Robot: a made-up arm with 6 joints.
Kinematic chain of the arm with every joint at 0, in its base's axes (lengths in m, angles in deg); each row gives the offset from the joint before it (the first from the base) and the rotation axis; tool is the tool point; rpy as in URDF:
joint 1: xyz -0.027 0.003 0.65 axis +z
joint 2: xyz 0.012 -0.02 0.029 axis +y
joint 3: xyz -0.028 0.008 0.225 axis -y
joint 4: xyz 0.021 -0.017 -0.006 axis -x
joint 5: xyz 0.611 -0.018 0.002 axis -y
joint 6: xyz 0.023 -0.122 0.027 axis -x
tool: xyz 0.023 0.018 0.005 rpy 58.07 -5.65 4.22
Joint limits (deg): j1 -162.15..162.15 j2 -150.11..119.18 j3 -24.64..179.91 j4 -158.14..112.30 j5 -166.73..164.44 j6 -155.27..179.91
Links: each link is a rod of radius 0.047 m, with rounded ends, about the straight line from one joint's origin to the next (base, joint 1, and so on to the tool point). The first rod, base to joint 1, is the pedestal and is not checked.
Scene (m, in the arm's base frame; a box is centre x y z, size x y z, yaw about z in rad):
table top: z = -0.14
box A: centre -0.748 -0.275 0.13 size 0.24 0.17 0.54 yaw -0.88
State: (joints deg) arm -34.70 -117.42 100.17 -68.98 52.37 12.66
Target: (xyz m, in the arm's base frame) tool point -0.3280 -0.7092 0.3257
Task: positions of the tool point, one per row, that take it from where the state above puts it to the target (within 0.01 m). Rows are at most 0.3 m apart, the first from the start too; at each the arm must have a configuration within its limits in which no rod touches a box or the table.
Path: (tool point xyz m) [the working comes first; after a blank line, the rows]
Joints at the target: 56.88 -118.96 89.24 -60.92 66.13 7.53
Straight joint move there: touches box A.

1: -0.8247 0.1303 0.4088
2: -0.8316 -0.1039 0.5868
3: -0.7217 -0.3133 0.7585
4: -0.5271 -0.4392 0.9094
5: -0.3066 -0.4510 1.0277
6: -0.1256 -0.3556 1.1048
7: -0.0331 -0.1948 1.1360
8: -0.0415 -0.3791 1.0995
9: -0.0834 -0.5456 1.0104
10: -0.1496 -0.6735 0.8747
11: -0.2248 -0.7469 0.7039
12: -0.2903 -0.7583 0.5145
13: -0.3280 -0.7092 0.3258

